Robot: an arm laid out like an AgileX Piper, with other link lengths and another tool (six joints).
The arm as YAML. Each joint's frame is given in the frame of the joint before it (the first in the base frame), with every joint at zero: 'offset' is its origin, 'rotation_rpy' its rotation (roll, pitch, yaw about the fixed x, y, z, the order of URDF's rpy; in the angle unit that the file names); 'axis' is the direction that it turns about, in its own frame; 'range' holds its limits. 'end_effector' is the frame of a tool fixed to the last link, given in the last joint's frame.
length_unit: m
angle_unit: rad
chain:
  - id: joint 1
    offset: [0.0, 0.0, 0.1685]
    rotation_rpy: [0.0, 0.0, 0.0]
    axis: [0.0, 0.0, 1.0]
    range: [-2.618, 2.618]
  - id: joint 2
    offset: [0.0, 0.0, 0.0]
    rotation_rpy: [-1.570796, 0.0, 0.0]
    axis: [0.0, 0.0, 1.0]
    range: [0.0, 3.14]
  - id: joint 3
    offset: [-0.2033, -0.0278, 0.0]
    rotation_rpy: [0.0, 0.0, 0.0]
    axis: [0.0, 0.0, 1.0]
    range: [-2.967, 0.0]
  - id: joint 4
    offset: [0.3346, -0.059, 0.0]
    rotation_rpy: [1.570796, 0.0, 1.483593]
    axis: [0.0, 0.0, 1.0]
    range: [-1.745, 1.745]
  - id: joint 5
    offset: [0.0, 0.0, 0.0]
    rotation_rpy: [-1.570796, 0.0, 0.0]
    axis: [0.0, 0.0, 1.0]
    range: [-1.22, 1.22]
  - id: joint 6
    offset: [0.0, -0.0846, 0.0]
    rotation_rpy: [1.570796, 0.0, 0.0]
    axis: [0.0, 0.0, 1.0]
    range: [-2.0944, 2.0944]
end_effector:
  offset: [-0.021, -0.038, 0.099]
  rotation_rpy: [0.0, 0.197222, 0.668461]
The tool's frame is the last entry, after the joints.
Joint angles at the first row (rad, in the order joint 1, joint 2, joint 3, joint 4, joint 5, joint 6):
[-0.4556 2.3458 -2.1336 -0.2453 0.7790 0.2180]
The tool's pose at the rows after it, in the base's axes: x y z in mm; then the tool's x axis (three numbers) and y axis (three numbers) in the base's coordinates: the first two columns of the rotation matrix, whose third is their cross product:
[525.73 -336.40 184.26 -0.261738 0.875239 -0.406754 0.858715 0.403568 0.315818]
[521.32 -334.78 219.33 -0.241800 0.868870 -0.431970 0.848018 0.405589 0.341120]
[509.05 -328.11 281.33 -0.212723 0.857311 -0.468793 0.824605 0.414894 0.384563]
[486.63 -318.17 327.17 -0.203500 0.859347 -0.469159 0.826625 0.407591 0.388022]
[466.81 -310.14 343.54 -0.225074 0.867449 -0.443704 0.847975 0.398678 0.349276]
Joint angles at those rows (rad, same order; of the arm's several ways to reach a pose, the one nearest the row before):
[-0.4556 2.2939 -2.1313 -0.2426 0.8229 0.2180]
[-0.4556 2.2324 -2.1301 -0.2417 0.8416 0.2180]
[-0.4556 2.1207 -2.1301 -0.2281 0.8831 0.2052]
[-0.4556 2.0223 -2.1333 -0.2174 0.9809 0.1889]
[-0.4556 1.9687 -2.1333 -0.2142 1.0877 0.1634]

